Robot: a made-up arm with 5 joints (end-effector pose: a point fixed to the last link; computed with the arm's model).
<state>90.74 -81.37 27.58 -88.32 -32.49</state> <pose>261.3 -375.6 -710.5 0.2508 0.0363 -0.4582 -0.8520</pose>
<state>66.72 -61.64 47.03 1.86 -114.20</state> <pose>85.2 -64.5 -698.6 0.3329 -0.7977 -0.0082 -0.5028</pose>
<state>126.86 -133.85 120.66 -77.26 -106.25</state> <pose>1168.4 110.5 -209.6 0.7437 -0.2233 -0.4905 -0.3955</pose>
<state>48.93 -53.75 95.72 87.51 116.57</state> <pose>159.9 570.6 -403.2 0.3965 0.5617 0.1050 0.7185</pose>
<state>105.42 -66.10 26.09 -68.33 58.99</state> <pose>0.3 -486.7 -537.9 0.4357 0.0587 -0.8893 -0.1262</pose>
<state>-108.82 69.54 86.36 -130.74 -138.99</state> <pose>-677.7 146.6 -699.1 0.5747 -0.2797 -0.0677 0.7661</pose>
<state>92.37 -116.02 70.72 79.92 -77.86</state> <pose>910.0 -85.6 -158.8 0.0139 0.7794 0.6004 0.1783</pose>
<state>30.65 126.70 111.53 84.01 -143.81</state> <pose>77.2 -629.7 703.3 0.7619 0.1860 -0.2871 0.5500</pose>
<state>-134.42 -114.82 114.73 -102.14 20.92</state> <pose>986.4 -439.8 170.2 0.8542 -0.0117 -0.3768 0.3582</pose>
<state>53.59 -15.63 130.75 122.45 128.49</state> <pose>-407.7 577.0 -75.9 0.0006 -0.4092 -0.3499 -0.8427</pose>
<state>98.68 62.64 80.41 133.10 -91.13</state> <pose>-686.9 169.7 449.3 0.5343 0.0591 -0.3218 0.7794</pose>
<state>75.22 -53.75 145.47 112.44 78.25</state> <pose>-7.9 603.4 -475.2 0.2556 0.1216 -0.0760 0.9561</pose>
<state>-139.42 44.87 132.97 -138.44 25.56</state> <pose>-756.7 13.7 -480.1 0.0620 0.2674 0.7438 0.6094</pose>
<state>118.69 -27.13 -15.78 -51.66 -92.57</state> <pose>-676.0 -313.6 93.5 0.3354 0.7010 0.1705 0.6058</pose>
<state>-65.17 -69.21 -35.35 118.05 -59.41</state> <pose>-224.4 479.4 336.4 0.8655 0.0628 -0.2078 0.4514</pose>
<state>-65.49 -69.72 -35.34 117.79 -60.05</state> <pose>-219.0 478.7 341.3 0.8683 0.0612 -0.2065 0.4469</pose>
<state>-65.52 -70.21 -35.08 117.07 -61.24</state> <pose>-211.8 479.9 342.8 0.8736 0.0518 -0.2042 0.4388</pose>
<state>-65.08 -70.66 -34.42 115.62 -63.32</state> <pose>-202.2 484.0 338.7 0.8823 0.0298 -0.2003 0.4249</pose>
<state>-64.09 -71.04 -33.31 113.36 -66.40</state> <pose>-190.1 491.1 327.9 0.8935 -0.0070 -0.1941 0.4049</pose>
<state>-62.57 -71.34 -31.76 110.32 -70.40</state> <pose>-176.1 500.2 310.7 0.9049 -0.0580 -0.1851 0.3789</pose>
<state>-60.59 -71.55 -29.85 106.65 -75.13</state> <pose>-161.1 510.2 288.1 0.9134 -0.1206 -0.1728 0.3483</pose>
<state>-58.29 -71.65 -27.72 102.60 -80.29</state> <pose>-146.6 519.5 261.8 0.9162 -0.1903 -0.1577 0.3154</pose>
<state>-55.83 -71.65 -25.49 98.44 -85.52</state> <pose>-133.4 527.3 233.9 0.9123 -0.2615 -0.1405 0.2822</pose>
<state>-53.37 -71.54 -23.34 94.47 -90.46</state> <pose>-122.8 533.1 206.5 0.9021 -0.3286 -0.1227 0.2513</pose>
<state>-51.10 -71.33 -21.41 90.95 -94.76</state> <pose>-115.2 537.1 181.6 0.8882 -0.3866 -0.1062 0.2246</pose>
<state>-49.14 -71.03 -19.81 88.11 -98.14</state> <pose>-110.6 539.7 160.3 0.8735 -0.4323 -0.0927 0.2035</pose>
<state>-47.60 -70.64 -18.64 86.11 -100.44</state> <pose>-109.0 541.0 143.5 0.8612 -0.4643 -0.0840 0.1891</pose>
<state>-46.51 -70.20 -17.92 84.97 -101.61</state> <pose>-109.9 541.6 131.3 0.8530 -0.4828 -0.0803 0.1811</pose>
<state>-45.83 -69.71 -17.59 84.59 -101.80</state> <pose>-112.9 541.6 123.1 0.8494 -0.4898 -0.0813 0.1788</pose>
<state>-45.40 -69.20 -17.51 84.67 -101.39</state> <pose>-117.1 541.4 117.4 0.8486 -0.4901 -0.0851 0.1801</pose>
